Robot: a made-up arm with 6 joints.
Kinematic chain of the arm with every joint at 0, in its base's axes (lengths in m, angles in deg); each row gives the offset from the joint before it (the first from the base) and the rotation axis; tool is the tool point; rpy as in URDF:
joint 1: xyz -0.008 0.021 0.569 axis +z
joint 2: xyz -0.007 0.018 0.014 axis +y
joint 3: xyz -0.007 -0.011 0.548 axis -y
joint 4: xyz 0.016 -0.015 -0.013 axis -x
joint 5: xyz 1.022 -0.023 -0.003 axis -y
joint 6: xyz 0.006 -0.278 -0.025 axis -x
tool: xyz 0.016 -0.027 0.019 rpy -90 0 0
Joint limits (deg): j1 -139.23..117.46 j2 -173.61..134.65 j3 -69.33..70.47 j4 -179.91..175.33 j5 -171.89..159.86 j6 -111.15..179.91
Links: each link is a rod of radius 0.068 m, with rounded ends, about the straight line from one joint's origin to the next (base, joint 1, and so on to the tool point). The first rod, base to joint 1, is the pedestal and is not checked.
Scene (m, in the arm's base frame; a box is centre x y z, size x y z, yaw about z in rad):
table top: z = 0
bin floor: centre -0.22 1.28 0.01 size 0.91 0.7 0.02 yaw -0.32
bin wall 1: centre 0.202 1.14 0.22 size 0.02 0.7 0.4 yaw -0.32
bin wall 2: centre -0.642 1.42 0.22 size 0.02 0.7 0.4 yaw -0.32
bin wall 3: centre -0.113 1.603 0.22 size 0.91 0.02 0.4 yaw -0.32
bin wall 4: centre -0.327 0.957 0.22 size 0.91 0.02 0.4 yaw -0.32
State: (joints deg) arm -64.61 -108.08 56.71 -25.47 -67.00 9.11
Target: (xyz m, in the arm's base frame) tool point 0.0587 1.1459 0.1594
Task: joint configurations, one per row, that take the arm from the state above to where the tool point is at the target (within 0.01 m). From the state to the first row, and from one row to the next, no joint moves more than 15 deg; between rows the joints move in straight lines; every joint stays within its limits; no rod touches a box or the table.
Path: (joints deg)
1: -50.52 -97.02 52.30 -29.88 -66.90 9.10
2: -36.43 -85.95 47.89 -34.30 -66.80 9.08
3: -22.34 -74.89 43.48 -38.71 -66.70 9.07
4: -8.25 -63.83 39.07 -43.13 -66.60 9.06
5: 5.84 -52.77 34.66 -47.54 -66.50 9.05
6: 19.94 -41.70 30.26 -51.96 -66.40 9.03
7: 34.03 -30.64 25.85 -56.37 -66.30 9.02
8: 48.12 -19.58 21.44 -60.79 -66.20 9.01
9: 62.21 -8.52 17.03 -65.20 -66.10 8.99
10: 76.30 2.55 12.62 -69.62 -66.00 8.98
11: 90.39 13.61 8.21 -74.03 -65.90 8.97
12: 90.43 24.43 10.85 -73.89 -65.40 9.37
13: 90.48 35.26 13.49 -73.75 -64.89 9.77
14: 90.52 46.08 16.13 -73.60 -64.39 10.17

